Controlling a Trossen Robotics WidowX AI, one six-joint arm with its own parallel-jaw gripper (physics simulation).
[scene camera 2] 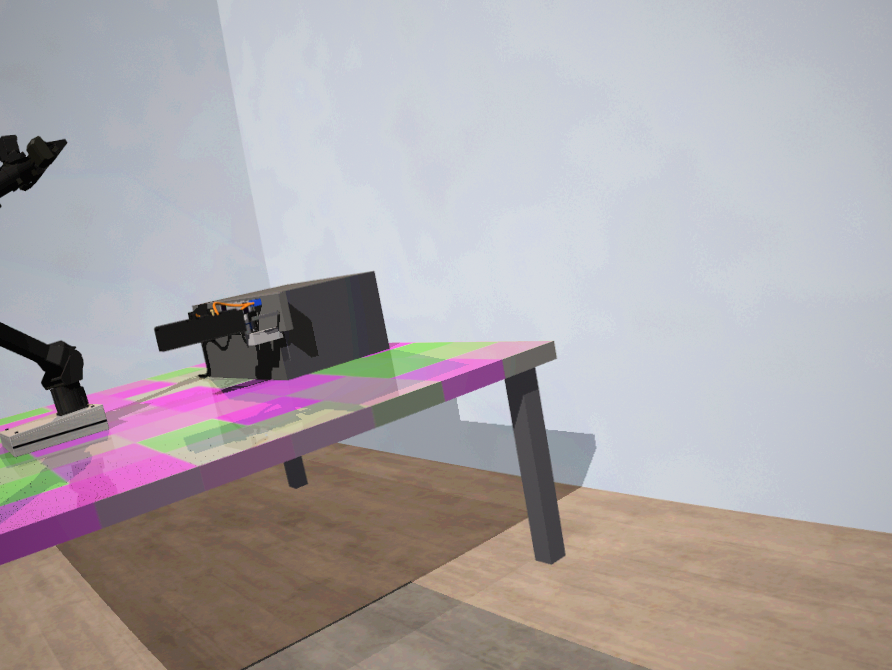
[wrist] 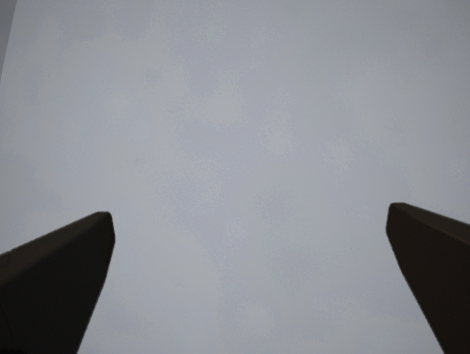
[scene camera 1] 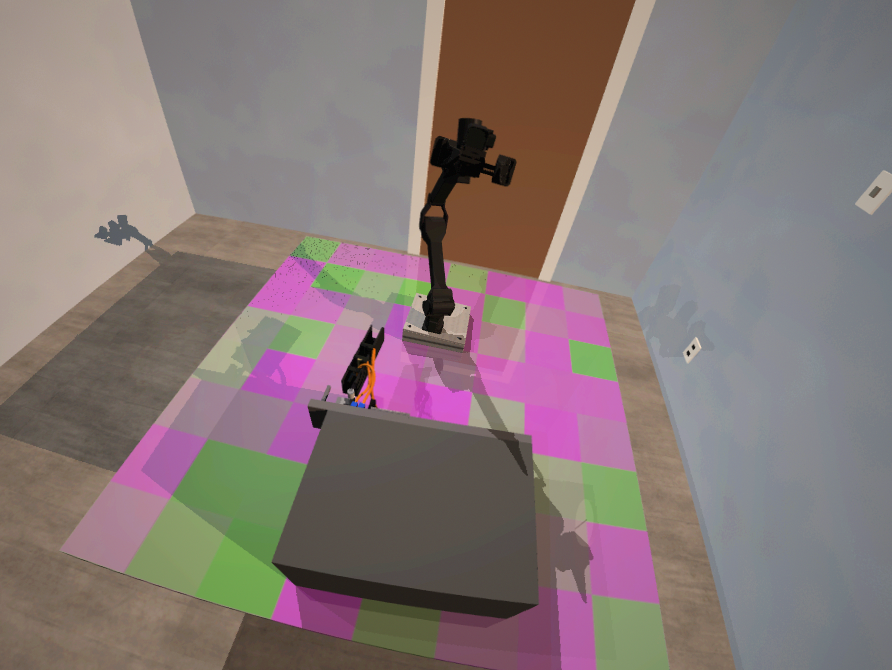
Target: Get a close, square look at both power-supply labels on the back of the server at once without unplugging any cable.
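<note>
The server, a dark grey box, stands on the table with its cabled side facing the arm's base. Orange cables loop there beside a black jointed bar that sticks out from the server's back. Blue plugs show near the server's edge. The power-supply labels cannot be made out in any view. My gripper is open and empty, high above the table and well apart from the server. In the wrist view a pale wall shows between the fingers.
The arm's pale base plate is fixed on the green and pink checkered table. A brown door stands behind the arm. Two white wall plates show on the right wall.
</note>
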